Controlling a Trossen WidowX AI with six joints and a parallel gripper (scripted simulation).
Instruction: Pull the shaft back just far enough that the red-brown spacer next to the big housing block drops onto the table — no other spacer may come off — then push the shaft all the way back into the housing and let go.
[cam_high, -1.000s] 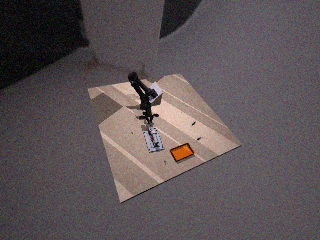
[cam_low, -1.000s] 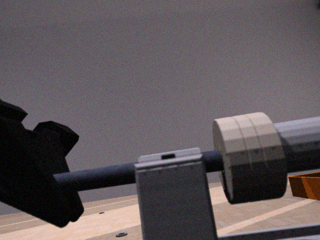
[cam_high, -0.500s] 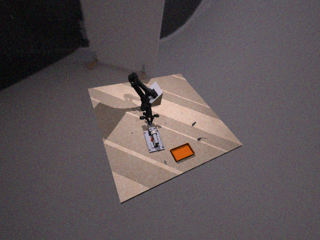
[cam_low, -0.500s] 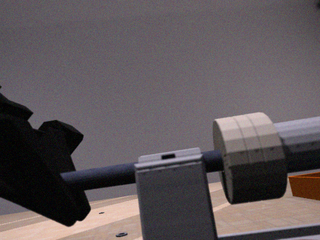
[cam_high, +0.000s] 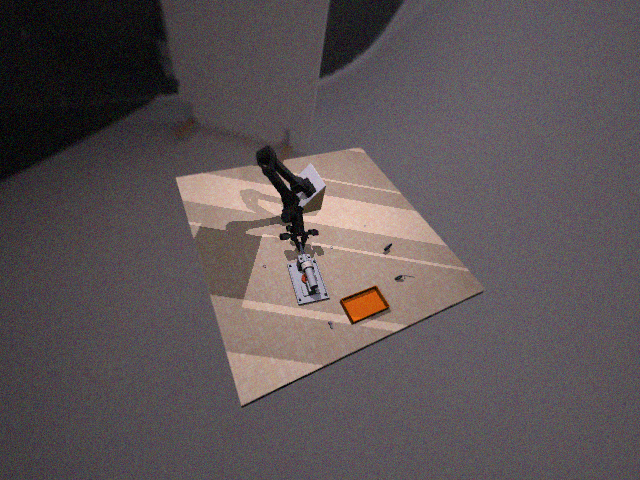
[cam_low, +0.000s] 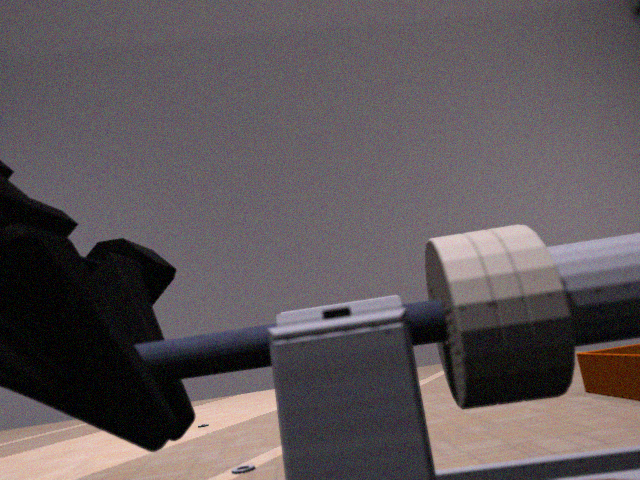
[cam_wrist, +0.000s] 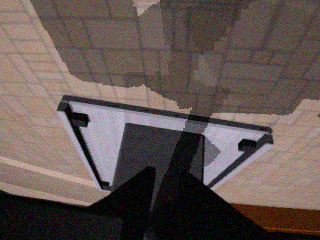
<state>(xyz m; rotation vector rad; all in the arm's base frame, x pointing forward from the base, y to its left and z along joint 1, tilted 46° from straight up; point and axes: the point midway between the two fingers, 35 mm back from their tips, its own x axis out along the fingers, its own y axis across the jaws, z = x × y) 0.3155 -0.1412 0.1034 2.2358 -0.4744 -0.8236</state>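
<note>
My gripper tip is 50 mm short of the blue-grey shaft and 20 mm below it. The rest, counted from my gripper tip: orange tray (350 mm ahead, 190 mm to the left, 50 mm below); red-brown spacer (130 mm ahead, 40 mm below, 10 mm to the right).
</note>
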